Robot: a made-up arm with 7 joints. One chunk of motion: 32 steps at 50 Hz.
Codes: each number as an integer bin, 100 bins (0 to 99) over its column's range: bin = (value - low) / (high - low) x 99, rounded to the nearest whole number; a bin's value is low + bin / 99 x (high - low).
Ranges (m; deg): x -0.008..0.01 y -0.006..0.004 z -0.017..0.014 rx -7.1..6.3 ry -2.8..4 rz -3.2..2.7
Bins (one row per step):
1: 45 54 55 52 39 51
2: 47 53 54 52 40 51
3: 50 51 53 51 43 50
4: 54 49 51 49 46 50
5: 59 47 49 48 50 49
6: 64 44 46 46 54 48
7: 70 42 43 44 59 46
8: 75 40 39 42 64 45
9: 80 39 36 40 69 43
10: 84 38 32 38 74 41
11: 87 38 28 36 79 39
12: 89 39 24 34 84 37
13: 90 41 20 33 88 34
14: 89 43 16 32 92 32
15: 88 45 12 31 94 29
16: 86 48 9 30 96 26
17: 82 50 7 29 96 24
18: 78 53 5 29 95 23
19: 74 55 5 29 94 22
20: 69 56 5 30 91 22
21: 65 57 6 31 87 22
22: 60 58 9 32 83 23
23: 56 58 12 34 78 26
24: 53 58 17 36 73 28
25: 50 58 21 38 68 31
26: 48 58 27 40 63 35
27: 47 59 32 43 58 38
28: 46 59 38 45 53 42
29: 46 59 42 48 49 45
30: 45 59 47 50 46 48
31: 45 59 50 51 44 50
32: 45 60 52 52 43 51
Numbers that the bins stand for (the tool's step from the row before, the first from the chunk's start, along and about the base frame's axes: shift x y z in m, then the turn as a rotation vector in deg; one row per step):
1: 0.00018 -0.00055 0.00022 -0.062 -0.121 -0.161
2: 0.00055 -0.00065 -0.00009 -0.062 -0.053 -0.161
3: 0.00109 -0.00085 -0.00040 -0.197 0.154 -0.220
4: 0.00182 -0.00105 -0.00103 -0.468 0.360 -0.220
5: 0.00273 -0.00125 -0.00166 -0.603 0.634 -0.280
6: 0.00364 -0.00156 -0.00260 -0.874 0.909 -0.339
7: 0.00473 -0.00176 -0.00354 -1.144 1.253 -0.459
8: 0.00564 -0.00196 -0.00479 -1.415 1.596 -0.518
9: 0.00655 -0.00206 -0.00573 -1.686 1.939 -0.637
10: 0.00727 -0.00216 -0.00698 -1.957 2.283 -0.757
11: 0.00782 -0.00216 -0.00823 -2.227 2.626 -0.876
12: 0.00818 -0.00206 -0.00948 -2.498 2.970 -0.995
13: 0.00836 -0.00186 -0.01074 -2.633 3.244 -1.174
14: 0.00818 -0.00166 -0.01199 -2.769 3.519 -1.293
15: 0.00800 -0.00145 -0.01324 -2.904 3.657 -1.472
16: 0.00764 -0.00115 -0.01418 -3.039 3.794 -1.651
17: 0.00691 -0.00095 -0.01481 -3.175 3.794 -1.770
18: 0.00618 -0.00065 -0.01543 -3.175 3.725 -1.829
19: 0.00545 -0.00044 -0.01543 -3.175 3.657 -1.889
20: 0.00455 -0.00034 -0.01543 -3.039 3.451 -1.889
21: 0.00382 -0.00024 -0.01512 -2.904 3.176 -1.889
22: 0.00291 -0.00014 -0.01418 -2.769 2.901 -1.829
23: 0.00218 -0.00014 -0.01324 -2.498 2.558 -1.651
24: 0.00164 -0.00014 -0.01168 -2.227 2.214 -1.531
25: 0.00109 -0.00014 -0.01042 -1.957 1.871 -1.353
26: 0.00073 -0.00014 -0.00855 -1.686 1.527 -1.114
27: 0.00055 -0.00004 -0.00698 -1.280 1.184 -0.935
28: 0.00036 -0.00004 -0.00510 -1.009 0.840 -0.697
29: 0.00036 -0.00004 -0.00385 -0.603 0.566 -0.518
30: 0.00018 -0.00004 -0.00228 -0.332 0.360 -0.339
31: 0.00018 -0.00004 -0.00134 -0.197 0.222 -0.220
32: 0.00018 0.00006 -0.00072 -0.062 0.154 -0.161

